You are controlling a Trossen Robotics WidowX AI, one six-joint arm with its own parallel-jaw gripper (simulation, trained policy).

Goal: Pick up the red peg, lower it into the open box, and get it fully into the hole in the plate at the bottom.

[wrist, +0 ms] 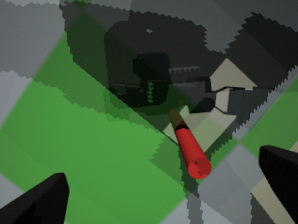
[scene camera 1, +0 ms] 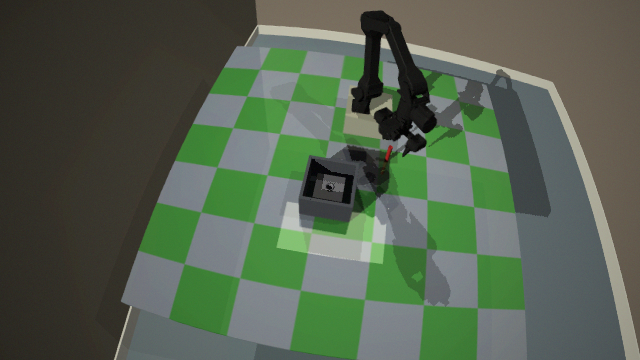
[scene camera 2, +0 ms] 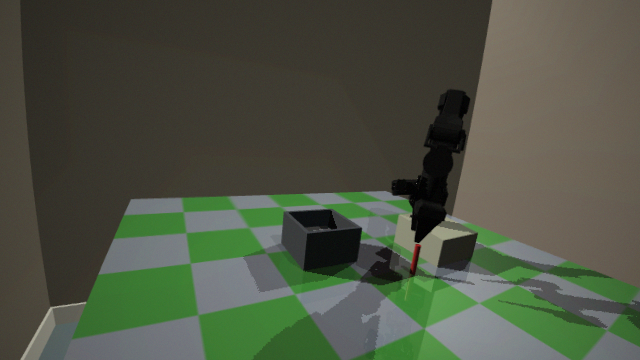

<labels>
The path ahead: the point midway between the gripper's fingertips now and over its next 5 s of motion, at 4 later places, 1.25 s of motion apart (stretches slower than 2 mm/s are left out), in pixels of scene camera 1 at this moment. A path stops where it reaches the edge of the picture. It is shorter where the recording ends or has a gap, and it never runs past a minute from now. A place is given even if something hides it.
My gripper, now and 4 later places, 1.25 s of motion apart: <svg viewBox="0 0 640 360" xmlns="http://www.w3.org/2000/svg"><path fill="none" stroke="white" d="M393 147L385 157L383 159L342 170L318 187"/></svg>
</labels>
